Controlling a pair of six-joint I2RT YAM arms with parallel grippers.
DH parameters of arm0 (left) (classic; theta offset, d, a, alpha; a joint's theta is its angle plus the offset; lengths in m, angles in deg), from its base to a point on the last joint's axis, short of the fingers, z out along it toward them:
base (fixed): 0 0 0 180
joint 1: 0 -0.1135 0.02 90
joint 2: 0 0 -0.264 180
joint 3: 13.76 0 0.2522 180
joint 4: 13.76 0 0.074 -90
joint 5: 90 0 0 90
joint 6: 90 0.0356 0 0
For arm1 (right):
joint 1: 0 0.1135 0.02 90
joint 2: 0 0 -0.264 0
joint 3: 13.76 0 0.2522 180
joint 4: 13.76 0 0.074 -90
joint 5: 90 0 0 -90
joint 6: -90 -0.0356 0 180
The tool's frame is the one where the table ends.
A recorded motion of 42 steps. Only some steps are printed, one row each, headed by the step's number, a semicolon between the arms.
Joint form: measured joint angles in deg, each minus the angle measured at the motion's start. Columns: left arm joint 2, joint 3, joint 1, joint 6, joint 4, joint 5; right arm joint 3, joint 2, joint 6, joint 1, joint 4, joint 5.
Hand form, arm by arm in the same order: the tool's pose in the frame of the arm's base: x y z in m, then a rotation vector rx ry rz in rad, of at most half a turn. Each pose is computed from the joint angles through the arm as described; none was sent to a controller.
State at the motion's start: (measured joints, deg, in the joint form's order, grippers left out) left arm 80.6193 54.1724 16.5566 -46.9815 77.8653 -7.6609; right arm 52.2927 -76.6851 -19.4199 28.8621 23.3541 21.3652
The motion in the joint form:
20: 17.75 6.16 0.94 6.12 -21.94 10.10; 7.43 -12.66 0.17 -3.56 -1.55 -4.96
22: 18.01 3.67 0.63 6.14 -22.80 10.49; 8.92 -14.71 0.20 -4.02 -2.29 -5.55
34: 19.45 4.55 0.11 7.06 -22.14 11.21; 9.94 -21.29 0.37 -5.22 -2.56 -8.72
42: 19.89 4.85 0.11 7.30 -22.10 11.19; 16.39 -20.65 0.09 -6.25 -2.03 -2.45
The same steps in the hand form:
20: 0.2673 -0.0859 0.1617 0.6219 -2.9966 0.0053; 0.2999 0.1307 0.2240 -0.0058 2.4188 -0.0018
22: 0.2604 -0.0824 0.1509 0.6244 -2.9633 -0.0097; 0.3091 0.1324 0.2217 -0.0006 2.4194 0.0077
34: 0.2640 -0.0813 0.1479 0.6110 -2.9408 -0.0060; 0.3242 0.1334 0.1898 -0.0171 2.5218 0.0157
42: 0.2653 -0.0817 0.1471 0.6044 -2.9395 -0.0083; 0.3429 0.1303 0.2281 0.0761 2.3806 -0.0599

